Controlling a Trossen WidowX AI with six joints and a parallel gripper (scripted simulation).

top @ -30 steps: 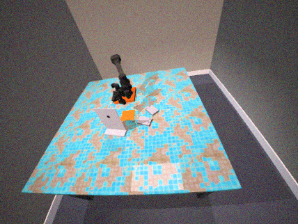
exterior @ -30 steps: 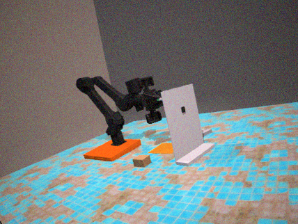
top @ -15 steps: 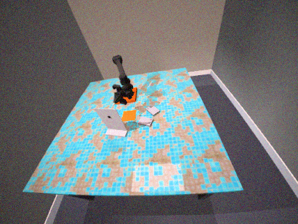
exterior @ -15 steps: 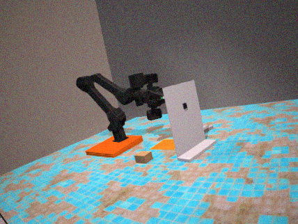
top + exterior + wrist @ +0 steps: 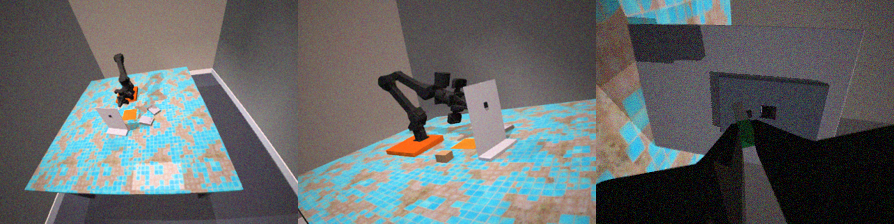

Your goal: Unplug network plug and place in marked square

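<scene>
The orange marked square is 160 mm below my gripper tip, 70 mm behind it and 20 mm to the left of it. The rest, counted from my gripper tip: thin pale tab (10 mm ahead); white panel (100 mm ahead, 50 mm below, 30 mm to the right); green plug (10 mm ahead).
</scene>
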